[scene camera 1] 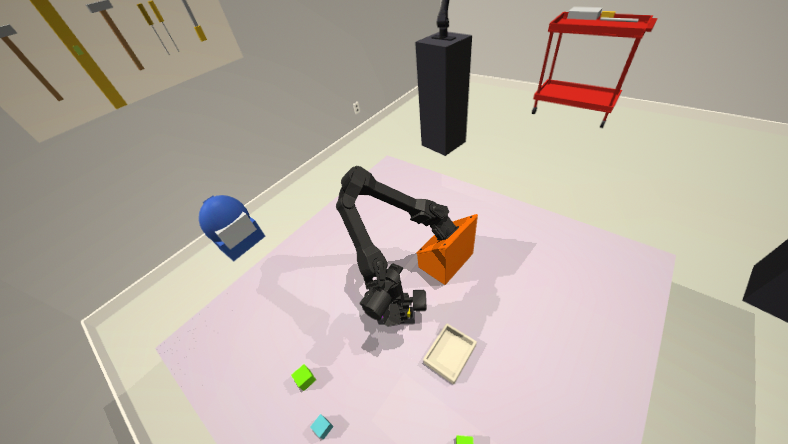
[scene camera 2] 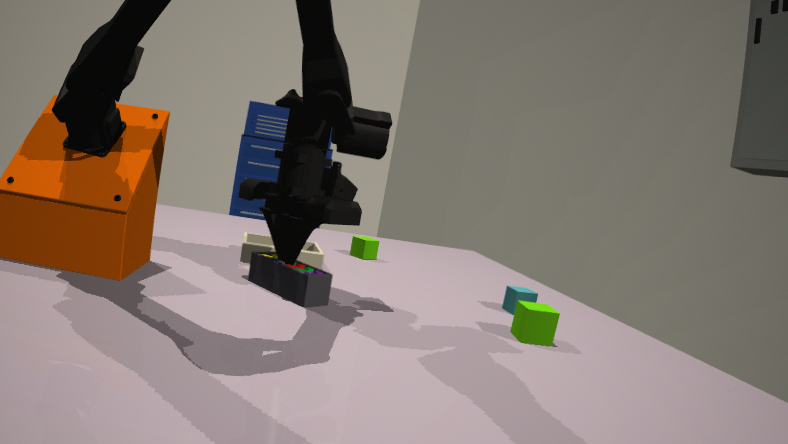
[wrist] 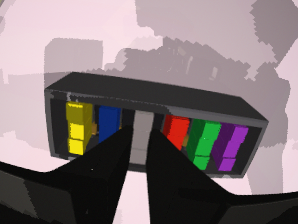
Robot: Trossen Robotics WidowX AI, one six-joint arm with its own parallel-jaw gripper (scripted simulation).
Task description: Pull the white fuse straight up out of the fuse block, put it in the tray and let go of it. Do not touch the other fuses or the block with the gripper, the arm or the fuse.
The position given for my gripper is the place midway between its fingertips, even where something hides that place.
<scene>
I see my gripper (scene camera 2: 286,265), a white fuse (wrist: 143,124), a cream tray (scene camera 2: 251,242), a yellow fuse (wrist: 79,115), a green fuse (wrist: 204,132) and a purple fuse (wrist: 229,138).
My gripper is seen too in scene camera 1 (scene camera 1: 398,313) and in the wrist view (wrist: 140,135). Scene camera 1 misses the white fuse, which is hidden by my gripper.
</scene>
